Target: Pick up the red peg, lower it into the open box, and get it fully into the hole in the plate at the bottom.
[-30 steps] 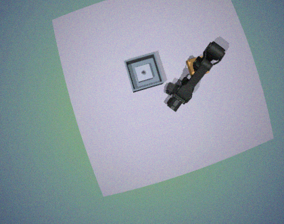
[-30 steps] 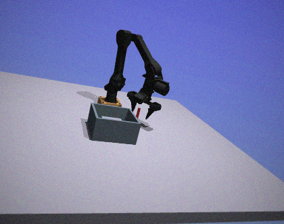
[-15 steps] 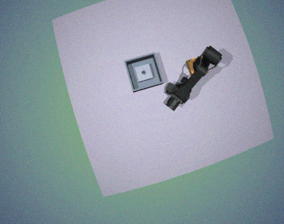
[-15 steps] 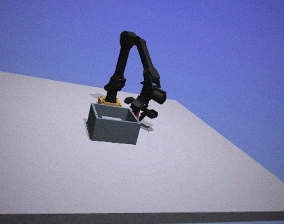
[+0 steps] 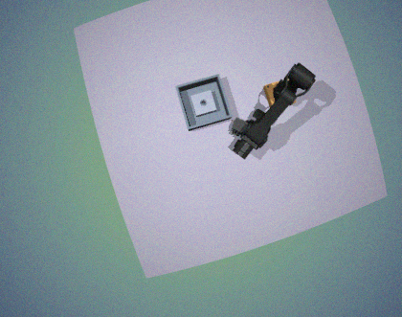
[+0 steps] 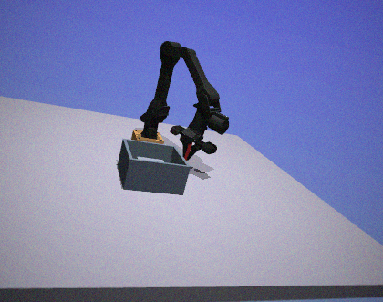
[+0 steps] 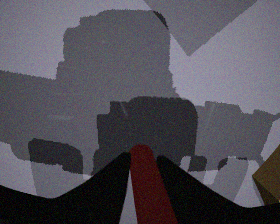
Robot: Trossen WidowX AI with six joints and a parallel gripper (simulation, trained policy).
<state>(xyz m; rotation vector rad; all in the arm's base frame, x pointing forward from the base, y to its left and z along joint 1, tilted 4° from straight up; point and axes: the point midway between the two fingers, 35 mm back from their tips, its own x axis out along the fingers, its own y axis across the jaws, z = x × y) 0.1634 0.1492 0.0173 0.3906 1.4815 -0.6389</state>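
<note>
Right now the grey box is 18 cm ahead of my gripper tip, 14 cm to the right of it and 1 cm below it. Round my gripper tip: red peg: 4 cm above.
</note>
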